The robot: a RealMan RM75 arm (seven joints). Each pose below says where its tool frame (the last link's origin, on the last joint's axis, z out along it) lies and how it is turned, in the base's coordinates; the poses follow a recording.
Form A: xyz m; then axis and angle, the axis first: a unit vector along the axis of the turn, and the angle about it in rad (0 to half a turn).
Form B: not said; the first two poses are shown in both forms.
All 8 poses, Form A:
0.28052 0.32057 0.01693 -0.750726 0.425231 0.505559 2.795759
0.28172 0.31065 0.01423 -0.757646 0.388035 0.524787 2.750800
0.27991 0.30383 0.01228 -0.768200 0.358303 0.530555 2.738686
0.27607 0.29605 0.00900 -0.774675 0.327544 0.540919 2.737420
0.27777 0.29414 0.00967 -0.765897 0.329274 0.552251 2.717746
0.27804 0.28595 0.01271 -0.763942 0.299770 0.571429 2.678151
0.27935 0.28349 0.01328 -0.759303 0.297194 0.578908 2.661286
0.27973 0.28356 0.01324 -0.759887 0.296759 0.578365 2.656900
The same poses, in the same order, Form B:
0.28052 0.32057 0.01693 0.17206 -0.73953 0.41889 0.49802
0.28172 0.31065 0.01423 0.19416 -0.74323 0.38065 0.51480
0.27991 0.30383 0.01228 0.20009 -0.75266 0.35106 0.51983
0.27607 0.29605 0.00900 0.20071 -0.75891 0.32088 0.52991
0.27777 0.29414 0.00967 0.21034 -0.74876 0.32191 0.53990
0.27804 0.28595 0.01271 0.22965 -0.74352 0.29176 0.55616
0.27935 0.28349 0.01328 0.23785 -0.73751 0.28867 0.56229
0.27973 0.28356 0.01324 0.23998 -0.73768 0.28809 0.56146

